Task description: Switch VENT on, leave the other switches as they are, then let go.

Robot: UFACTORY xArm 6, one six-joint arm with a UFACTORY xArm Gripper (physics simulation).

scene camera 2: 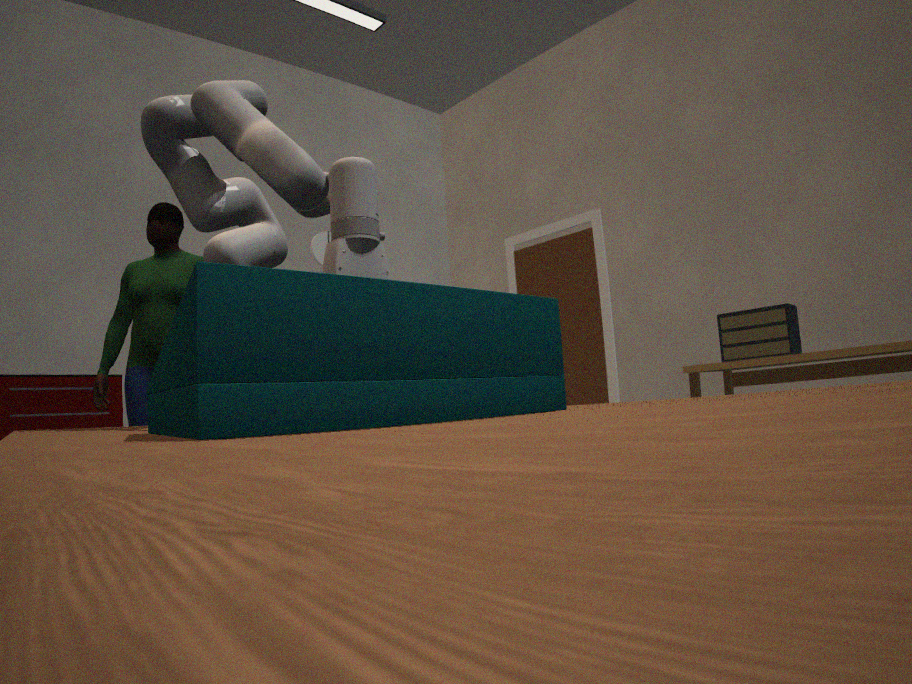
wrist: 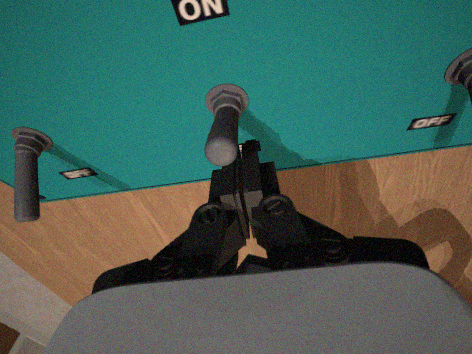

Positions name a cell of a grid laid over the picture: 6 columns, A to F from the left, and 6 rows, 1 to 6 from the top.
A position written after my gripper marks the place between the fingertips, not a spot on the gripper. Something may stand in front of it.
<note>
In view: my gripper (wrist: D3) and a teal switch panel (wrist: B2).
</note>
